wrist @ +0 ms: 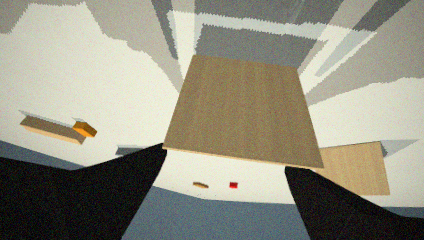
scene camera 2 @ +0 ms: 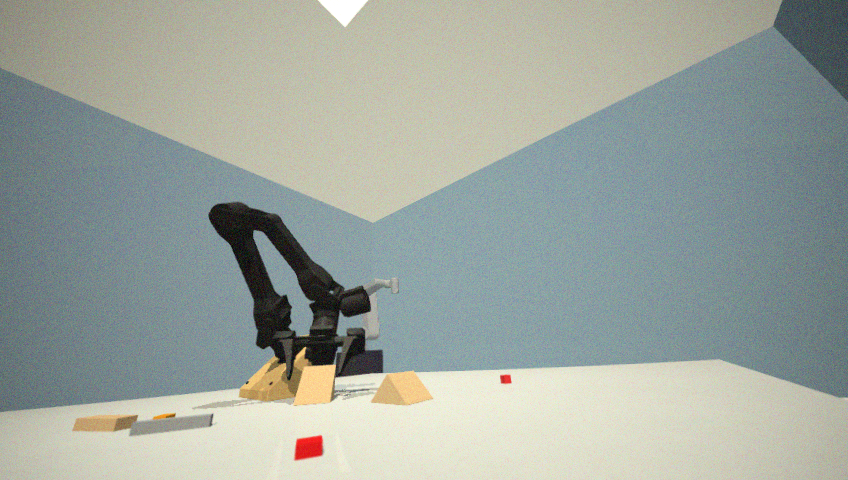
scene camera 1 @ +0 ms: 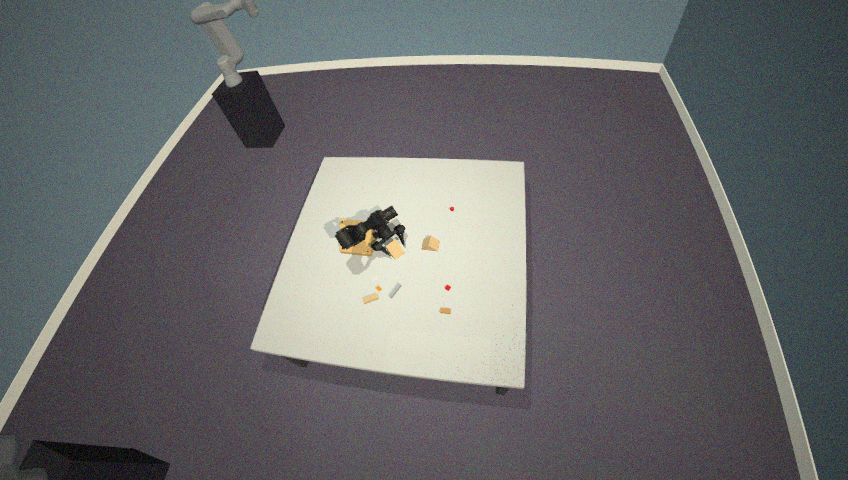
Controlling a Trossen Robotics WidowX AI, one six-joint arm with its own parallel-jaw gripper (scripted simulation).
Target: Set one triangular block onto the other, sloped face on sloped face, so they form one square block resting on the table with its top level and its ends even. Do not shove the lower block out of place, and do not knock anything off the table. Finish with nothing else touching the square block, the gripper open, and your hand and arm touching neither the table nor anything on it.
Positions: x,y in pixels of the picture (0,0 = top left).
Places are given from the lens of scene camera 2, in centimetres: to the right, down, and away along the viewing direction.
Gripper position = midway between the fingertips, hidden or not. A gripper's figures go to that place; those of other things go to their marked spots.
my gripper [scene camera 2: 313,377]: -21, 26, 50
grey bar [scene camera 2: 199,421]: -29, 23, 33
